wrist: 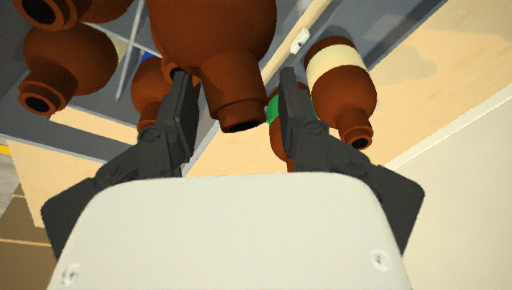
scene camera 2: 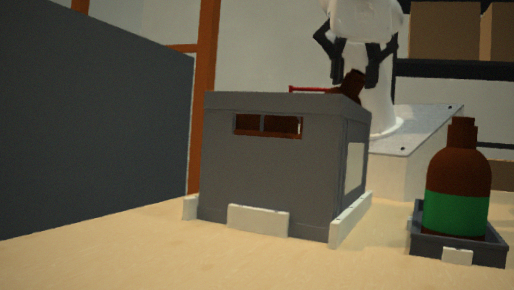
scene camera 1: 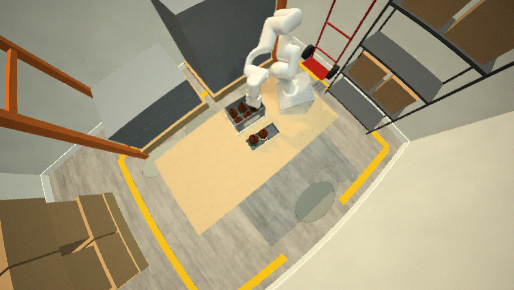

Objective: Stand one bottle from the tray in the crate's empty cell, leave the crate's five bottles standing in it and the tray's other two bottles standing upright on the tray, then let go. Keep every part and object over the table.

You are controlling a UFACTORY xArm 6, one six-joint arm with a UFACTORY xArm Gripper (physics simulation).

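Places are measured from the arm's base along level axes (x left, y down, z back), in centimetres.
Pixels of known places: gripper, between the fingertips: (wrist: 237, 89) (scene camera 2: 353, 86) (scene camera 1: 254, 108); arm's base, origin of its link: (scene camera 2: 378, 129) (scene camera 1: 290, 90).
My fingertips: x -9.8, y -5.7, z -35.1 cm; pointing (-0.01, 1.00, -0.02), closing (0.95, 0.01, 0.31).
Note:
Ahead of a thing's pixels: the offset from my fingertips to its top centre. Level surfaces: height alone.
The grey crate @(dz -2.1, dx -8.1, dy +3.5 cm) (scene camera 1: 250, 123) (scene camera 2: 265, 170) (wrist: 75, 142) holds several brown bottles; some necks @(dz -1.1, dx -12.4, dy +5.7 cm) (scene camera 1: 242, 107) @(dz -9.8, dx -15.0, dy +4.7 cm) (wrist: 42, 95) show. One bottle (scene camera 2: 352, 86) (wrist: 215, 30) leans in the crate, its neck tilted above the rim on the tray side. My gripper (scene camera 2: 354, 81) (wrist: 237, 89) is open, pointing down over that end, its fingers apart on either side of the tilted neck; contact cannot be made out. In scene camera 1 the hand hides the fingers. A green-label bottle @(dz -15.6, dx +12.0, dy +5.0 cm) (scene camera 1: 253, 140) (scene camera 2: 457, 175) and a cream-label bottle @(dz -7.4, dx +14.9, dy +5.0 cm) (scene camera 1: 263, 133) (wrist: 345, 82) stand upright on the tray @(dz -7.2, dx +14.6, dy +18.4 cm) (scene camera 1: 272, 131) (scene camera 2: 425, 248).
White blocks (scene camera 2: 257, 220) (scene camera 2: 350, 220) edge the crate's base on the wooden table @(dy +21.0 cm) (scene camera 1: 200, 185). The tray lies close beside the crate. The robot's base (scene camera 1: 296, 97) (scene camera 2: 425, 125) stands behind them. A tall dark cabinet (scene camera 1: 225, 45) (scene camera 2: 95, 125) is near the crate's far side.

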